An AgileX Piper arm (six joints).
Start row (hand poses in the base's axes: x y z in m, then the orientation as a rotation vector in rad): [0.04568 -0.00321 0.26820 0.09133 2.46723 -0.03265]
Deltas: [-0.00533 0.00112 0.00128 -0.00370 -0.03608 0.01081]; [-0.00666 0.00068 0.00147 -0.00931 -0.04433 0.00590]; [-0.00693 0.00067 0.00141 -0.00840 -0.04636 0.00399]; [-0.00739 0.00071 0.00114 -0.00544 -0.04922 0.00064]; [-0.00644 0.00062 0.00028 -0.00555 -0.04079 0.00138]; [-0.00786 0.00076 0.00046 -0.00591 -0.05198 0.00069]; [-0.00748 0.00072 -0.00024 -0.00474 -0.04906 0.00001]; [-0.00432 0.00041 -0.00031 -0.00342 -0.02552 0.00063]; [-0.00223 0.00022 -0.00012 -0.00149 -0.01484 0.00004]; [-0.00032 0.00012 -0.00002 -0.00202 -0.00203 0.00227]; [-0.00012 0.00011 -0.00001 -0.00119 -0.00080 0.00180]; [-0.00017 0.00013 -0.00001 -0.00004 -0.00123 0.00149]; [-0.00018 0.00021 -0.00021 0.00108 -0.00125 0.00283]
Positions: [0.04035 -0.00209 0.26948 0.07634 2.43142 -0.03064]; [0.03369 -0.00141 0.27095 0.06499 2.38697 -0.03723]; [0.02676 -0.00074 0.27236 0.05653 2.34044 -0.04341]; [0.01937 -0.00003 0.27350 0.05357 2.29107 -0.04755]; [0.01293 0.00059 0.27378 0.04965 2.25012 -0.05165]; [0.00507 0.00135 0.27424 0.04653 2.19796 -0.05602]; [-0.00241 0.00207 0.27400 0.04479 2.14874 -0.05949]; [-0.00673 0.00248 0.27369 0.04267 2.12311 -0.06191]; [-0.00896 0.00270 0.27357 0.04208 2.10822 -0.06297]; [-0.00928 0.00282 0.27355 0.03853 2.10613 -0.06367]; [-0.00940 0.00293 0.27354 0.03594 2.10530 -0.06382]; [-0.00957 0.00306 0.27353 0.03438 2.10408 -0.06293]; [-0.00975 0.00327 0.27332 0.03208 2.10288 -0.06006]
